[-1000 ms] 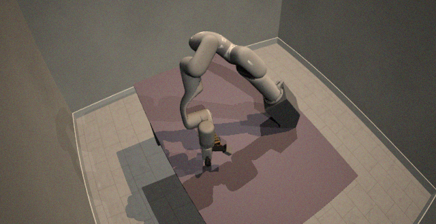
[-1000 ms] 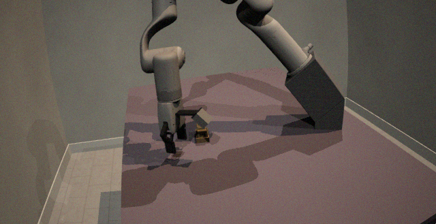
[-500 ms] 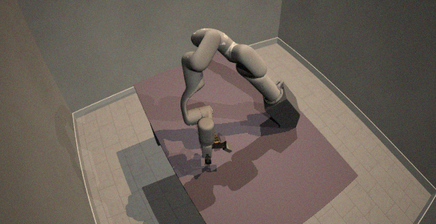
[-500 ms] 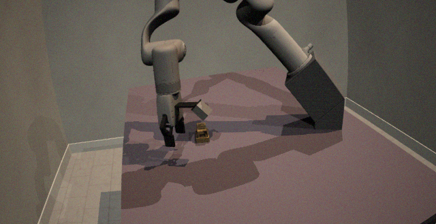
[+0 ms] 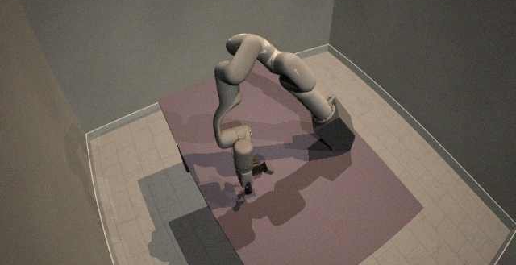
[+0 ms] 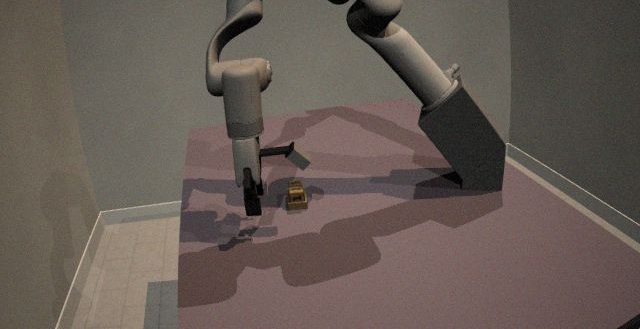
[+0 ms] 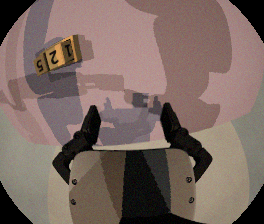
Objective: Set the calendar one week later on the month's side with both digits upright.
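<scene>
The yellow digit cube is 130 mm behind my hand, 90 mm to the right of it and 40 mm below it. The rest, counted from my hand: tray (120 mm behind, 80 mm to the right, 60 mm below).
</scene>
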